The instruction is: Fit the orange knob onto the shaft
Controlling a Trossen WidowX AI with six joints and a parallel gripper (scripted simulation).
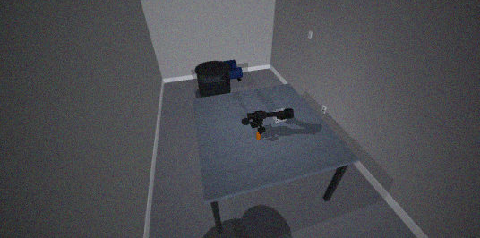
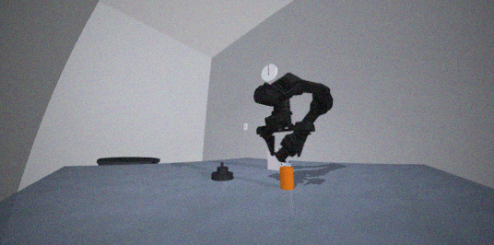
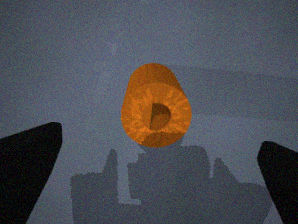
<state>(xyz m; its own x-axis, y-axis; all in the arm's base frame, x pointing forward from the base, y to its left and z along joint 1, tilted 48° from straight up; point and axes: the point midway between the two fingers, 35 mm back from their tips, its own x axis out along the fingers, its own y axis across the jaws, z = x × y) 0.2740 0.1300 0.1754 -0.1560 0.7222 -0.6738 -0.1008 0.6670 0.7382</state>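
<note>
My gripper tip is 6 cm above the orange knob. From my gripper tip the other things lie so: dark round pedestal 8 cm ahead, 24 cm to the right, 6 cm below.
</note>
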